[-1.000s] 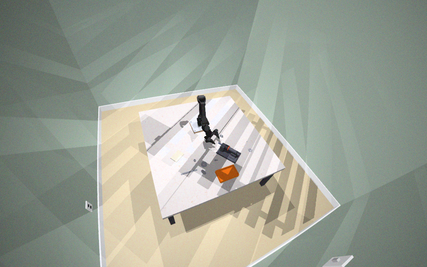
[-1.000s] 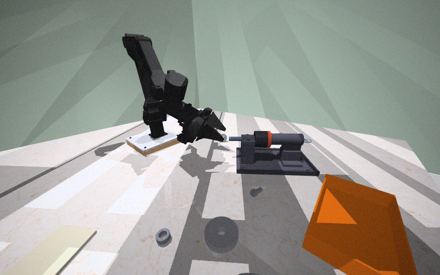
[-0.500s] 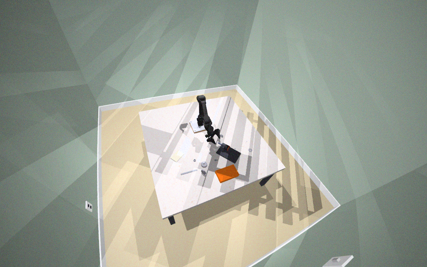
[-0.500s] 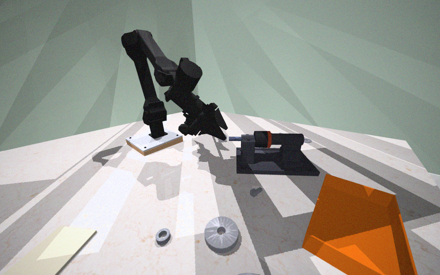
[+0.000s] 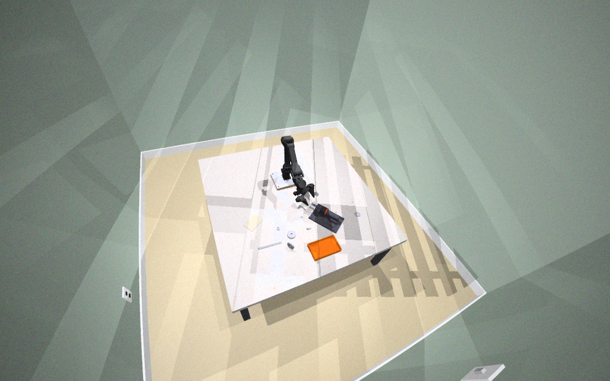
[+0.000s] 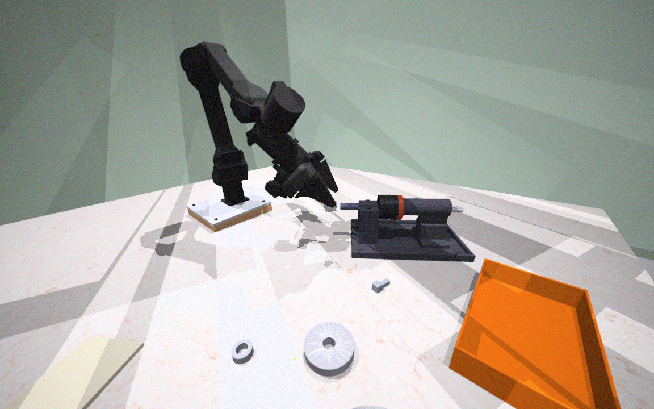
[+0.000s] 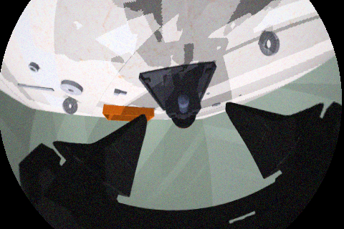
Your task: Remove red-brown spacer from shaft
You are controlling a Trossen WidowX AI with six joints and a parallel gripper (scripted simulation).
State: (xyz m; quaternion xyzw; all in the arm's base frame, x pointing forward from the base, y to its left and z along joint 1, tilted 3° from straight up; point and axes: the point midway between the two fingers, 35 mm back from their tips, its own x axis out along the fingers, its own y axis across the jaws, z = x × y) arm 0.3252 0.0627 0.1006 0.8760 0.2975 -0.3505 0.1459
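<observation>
My gripper tip is now 6 cm short of the grey-blue shaft, 5 cm to the right of it and 2 cm above it. The rest, counted from my gripper tip: orange tray 34 cm ahead, 9 cm below, 2 cm to the right; pale yellow sheet 43 cm to the right, 10 cm below.
</observation>
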